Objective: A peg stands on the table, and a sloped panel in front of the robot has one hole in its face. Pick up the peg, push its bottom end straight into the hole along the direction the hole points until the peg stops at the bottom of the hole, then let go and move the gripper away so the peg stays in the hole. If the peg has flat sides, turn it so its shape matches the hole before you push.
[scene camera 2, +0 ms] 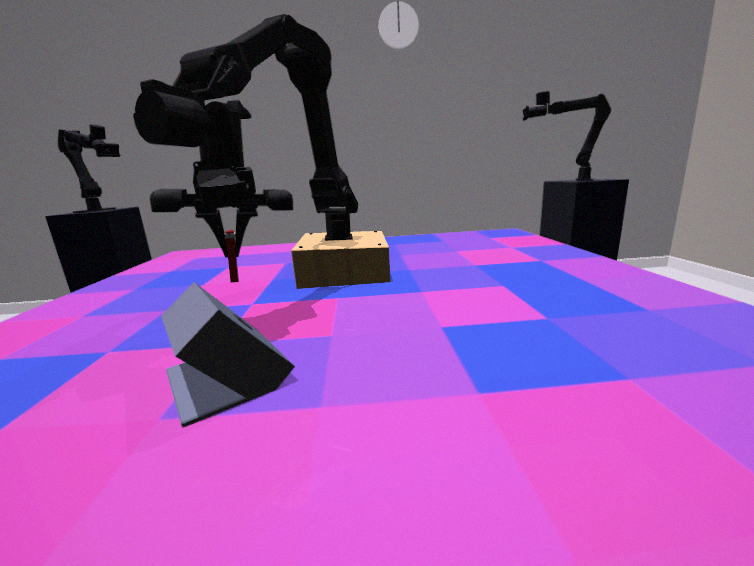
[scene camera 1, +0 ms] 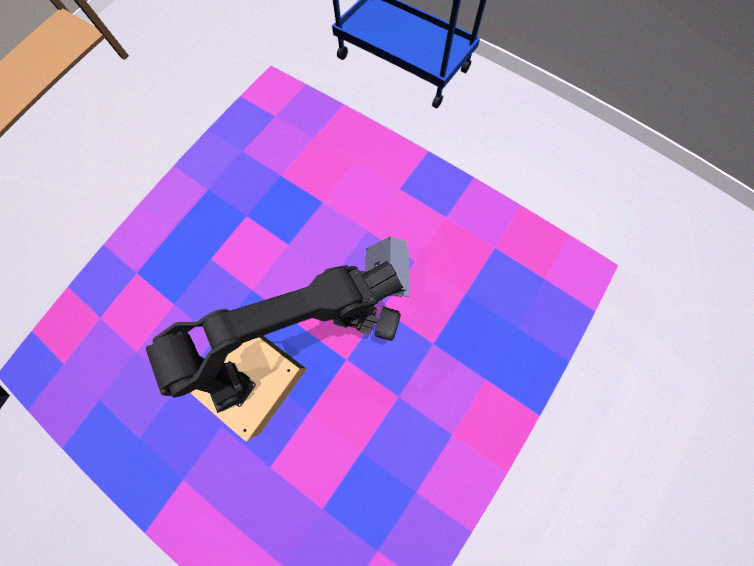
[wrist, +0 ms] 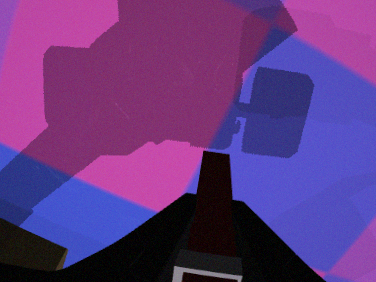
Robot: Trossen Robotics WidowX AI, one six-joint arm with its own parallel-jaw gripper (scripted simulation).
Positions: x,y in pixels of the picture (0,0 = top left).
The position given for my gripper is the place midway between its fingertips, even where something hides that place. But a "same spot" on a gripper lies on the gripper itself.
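You can see my gripper in the wrist view and in scene camera 2, and it's there in scene camera 1 (pixel 359 322) as well. There's a spot on the gripper that's at (wrist: pixel 157 242), and that's the same spot as (scene camera 2: pixel 238 234).
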